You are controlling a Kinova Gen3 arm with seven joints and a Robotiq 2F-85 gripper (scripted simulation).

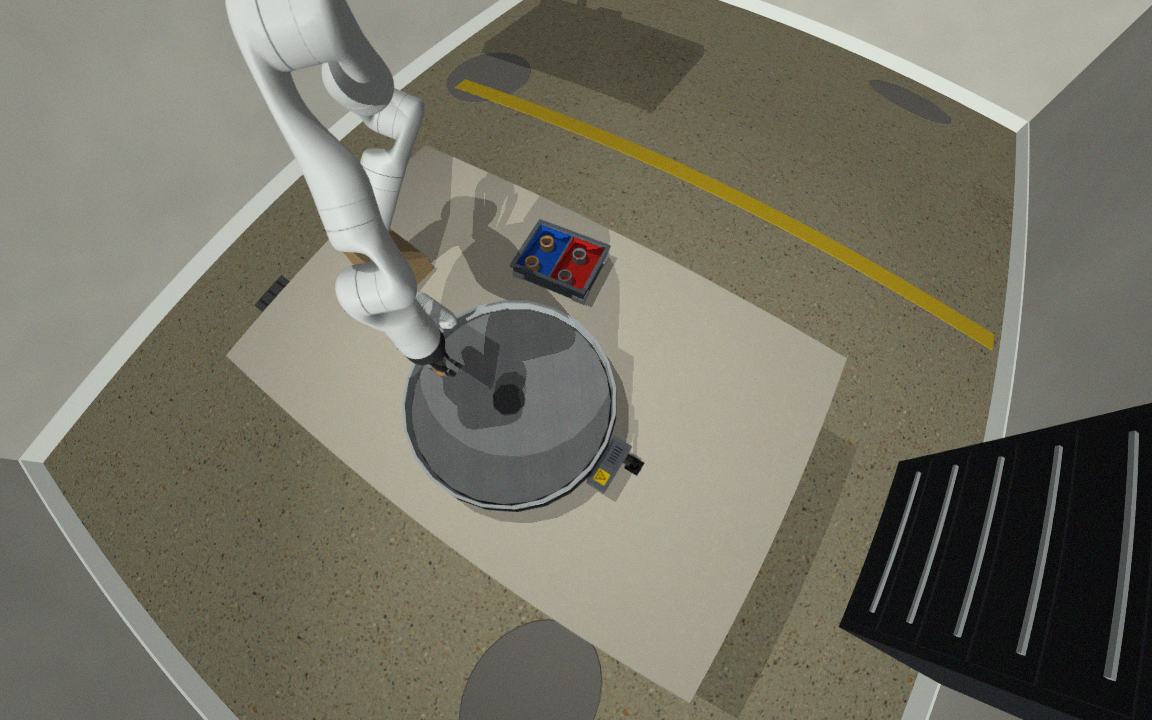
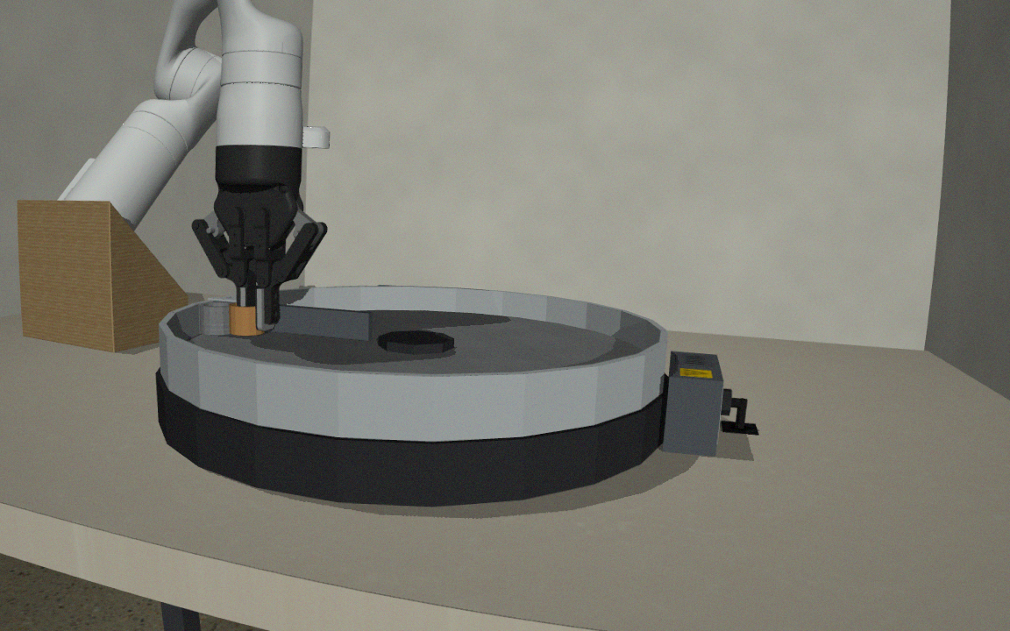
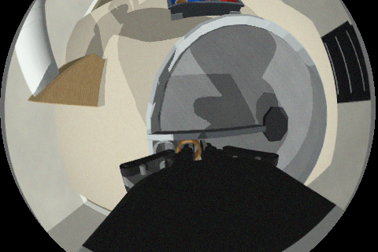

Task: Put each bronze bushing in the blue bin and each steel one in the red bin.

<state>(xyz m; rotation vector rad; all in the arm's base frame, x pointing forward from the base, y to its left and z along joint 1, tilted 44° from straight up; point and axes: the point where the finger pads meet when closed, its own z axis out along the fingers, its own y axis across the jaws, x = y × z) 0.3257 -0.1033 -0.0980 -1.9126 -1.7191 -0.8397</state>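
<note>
My hand is 14 cm short of the grey turntable, 3 cm above it and 1 cm to the right of it.
</note>
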